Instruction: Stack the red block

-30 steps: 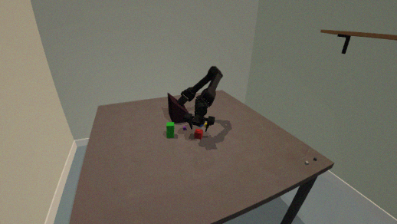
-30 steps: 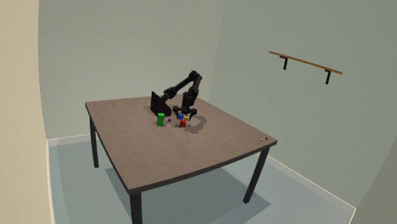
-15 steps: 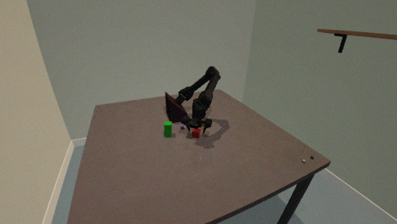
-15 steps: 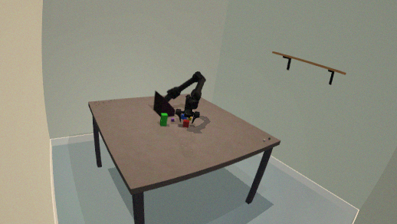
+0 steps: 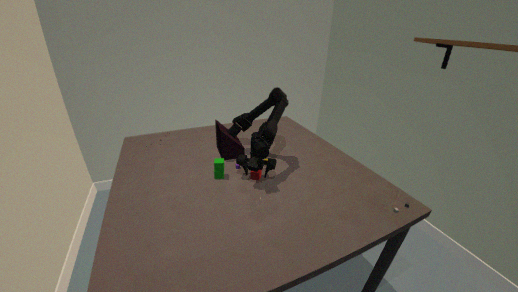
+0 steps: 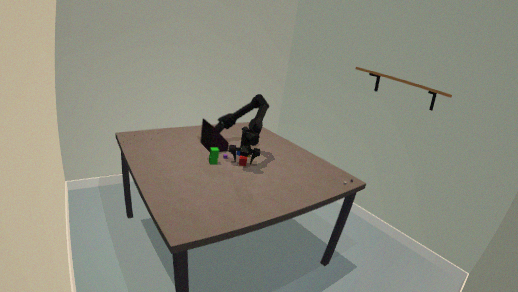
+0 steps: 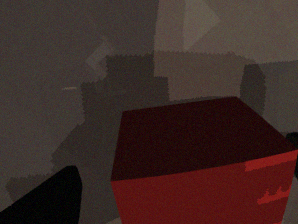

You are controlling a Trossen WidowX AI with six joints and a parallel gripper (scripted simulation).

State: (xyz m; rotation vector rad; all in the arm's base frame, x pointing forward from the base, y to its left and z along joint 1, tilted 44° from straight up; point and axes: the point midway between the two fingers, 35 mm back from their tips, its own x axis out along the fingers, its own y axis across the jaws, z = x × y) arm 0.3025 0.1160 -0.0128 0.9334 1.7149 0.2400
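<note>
Now: the red block 20 mm above my gripper tip. From my gripper tip the other things lie so: tiny purple block (110 mm behind, 70 mm to the right); then small yellow block (110 mm behind, 90 mm to the left, 10 mm above); then blue block (140 mm behind, 50 mm to the left, 10 mm above).
</note>
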